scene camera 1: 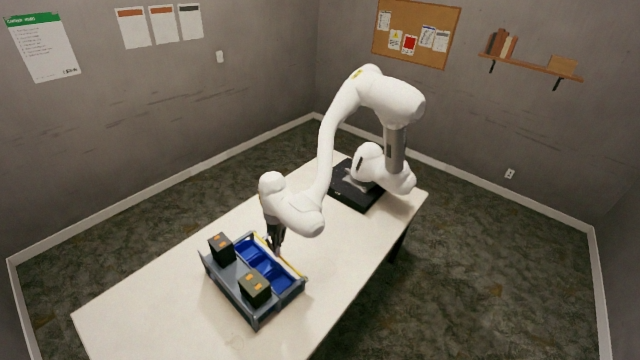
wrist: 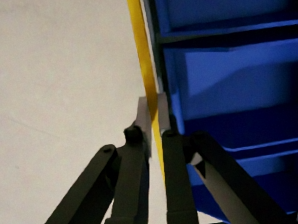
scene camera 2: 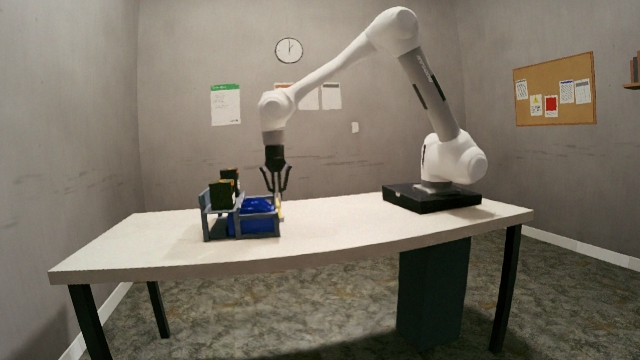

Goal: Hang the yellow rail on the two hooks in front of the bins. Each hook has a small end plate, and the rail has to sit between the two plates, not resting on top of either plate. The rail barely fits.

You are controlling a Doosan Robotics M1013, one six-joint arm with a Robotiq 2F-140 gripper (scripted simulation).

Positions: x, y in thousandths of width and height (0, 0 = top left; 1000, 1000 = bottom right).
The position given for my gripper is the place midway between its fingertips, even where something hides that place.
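Observation:
My gripper (scene camera 2: 435, 579) is there for me to see, and the wrist view shows me the same gripper (wrist: 518, 480) as well.

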